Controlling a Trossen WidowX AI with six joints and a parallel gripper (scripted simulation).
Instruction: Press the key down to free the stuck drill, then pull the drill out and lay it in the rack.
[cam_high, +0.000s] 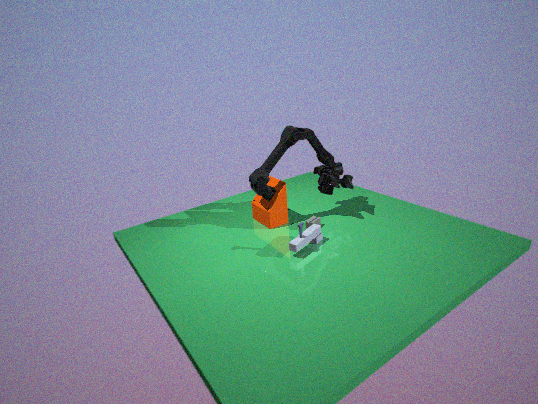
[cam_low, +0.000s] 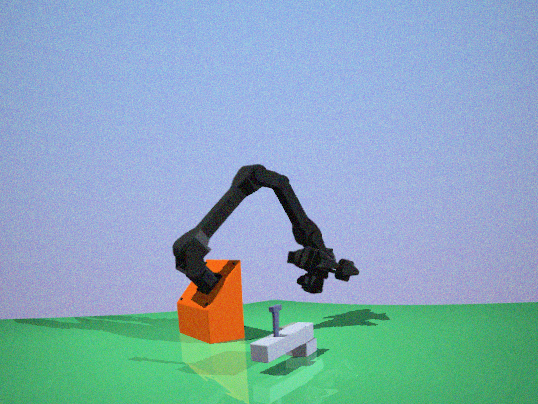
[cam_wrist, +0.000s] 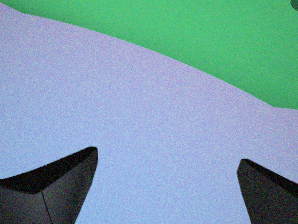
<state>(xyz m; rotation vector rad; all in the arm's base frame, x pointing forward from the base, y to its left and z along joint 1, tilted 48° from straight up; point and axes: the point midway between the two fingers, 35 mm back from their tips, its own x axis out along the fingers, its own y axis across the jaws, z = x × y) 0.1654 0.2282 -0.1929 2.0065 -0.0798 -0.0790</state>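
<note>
Now: gripper tip 110 mm short of the slim blue-grey key, 320 mm to the left of it and 70 mm above it. Also, from my gripper tip: pale grey block (100 mm ahead, 290 mm to the right, 130 mm below); then drill (90 mm ahead, 270 mm to the right, 120 mm below).
</note>
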